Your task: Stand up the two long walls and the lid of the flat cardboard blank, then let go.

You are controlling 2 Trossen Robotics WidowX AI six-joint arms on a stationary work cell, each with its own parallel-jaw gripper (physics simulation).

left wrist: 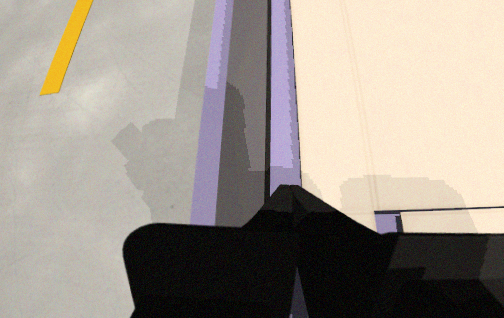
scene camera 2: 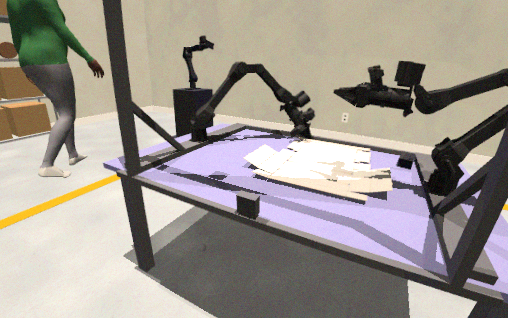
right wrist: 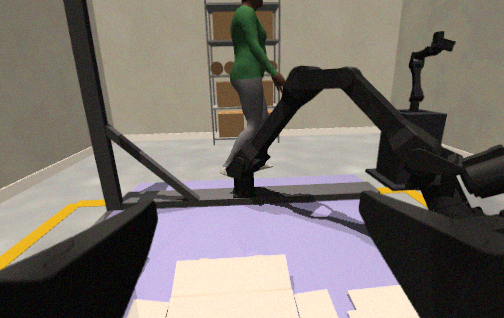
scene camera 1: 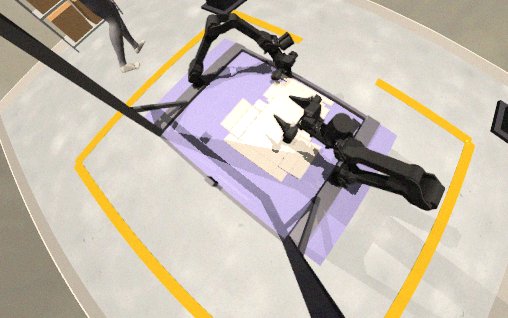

Labels:
left gripper: shut, touches a dark metal frame
right gripper: open, holds nothing

